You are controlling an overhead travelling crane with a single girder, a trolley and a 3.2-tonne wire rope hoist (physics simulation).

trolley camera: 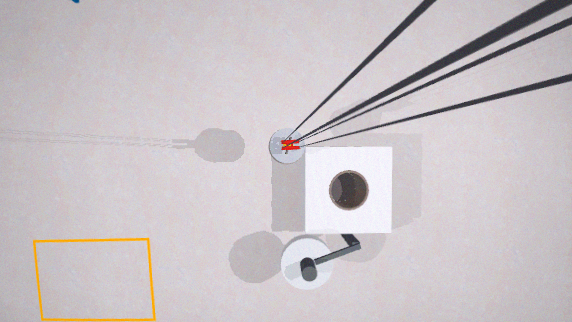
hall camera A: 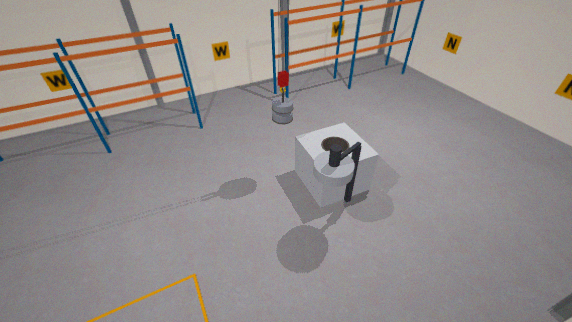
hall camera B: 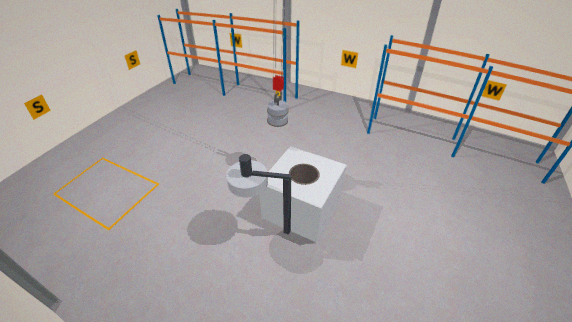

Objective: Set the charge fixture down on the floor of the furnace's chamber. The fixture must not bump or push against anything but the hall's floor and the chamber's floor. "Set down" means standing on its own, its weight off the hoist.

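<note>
The charge fixture, a grey drum-like piece with stacked discs, hangs upright above the hall floor. My hook, under a red block, holds it; the catch itself is too small to make out. The furnace is a white box with the round, dark chamber opening in its top. In the trolley view the fixture shows at the upper left corner of the furnace top, up and left of the opening. The chamber floor is hard to make out.
A round pale lid hangs beside the furnace on a dark post-and-arm. Blue-orange racks stand along the W wall. A yellow floor outline lies apart from the furnace.
</note>
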